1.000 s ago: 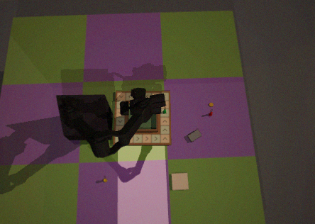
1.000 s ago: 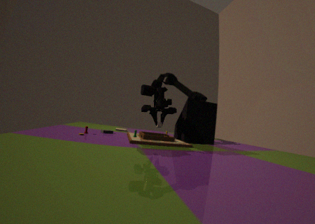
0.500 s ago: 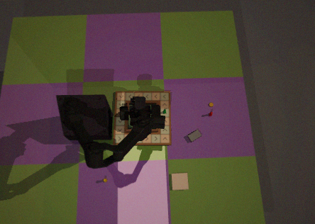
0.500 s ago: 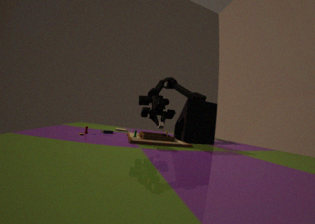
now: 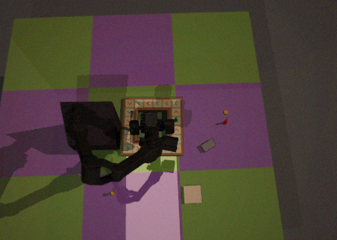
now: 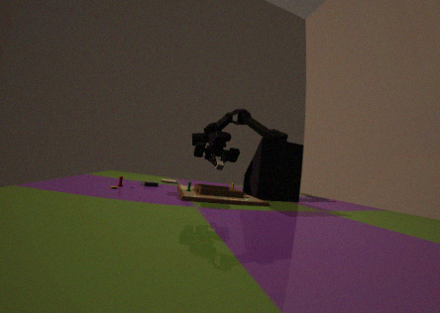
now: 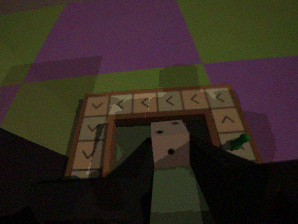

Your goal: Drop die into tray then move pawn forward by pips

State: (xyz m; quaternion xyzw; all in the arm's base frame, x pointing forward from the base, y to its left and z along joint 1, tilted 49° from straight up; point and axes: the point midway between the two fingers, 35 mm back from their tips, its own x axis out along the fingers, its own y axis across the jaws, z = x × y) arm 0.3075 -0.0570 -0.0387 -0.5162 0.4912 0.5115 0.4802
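Now: the green pawn 11 cm ahead of my gripper tip, 9 cm below it and 2 cm to the left of it. Also, from my gripper tip: green dice tray (11 cm below); grey block (26 cm ahead, 11 cm below, 10 cm to the right); red pawn (34 cm ahead, 10 cm below, 2 cm to the left).
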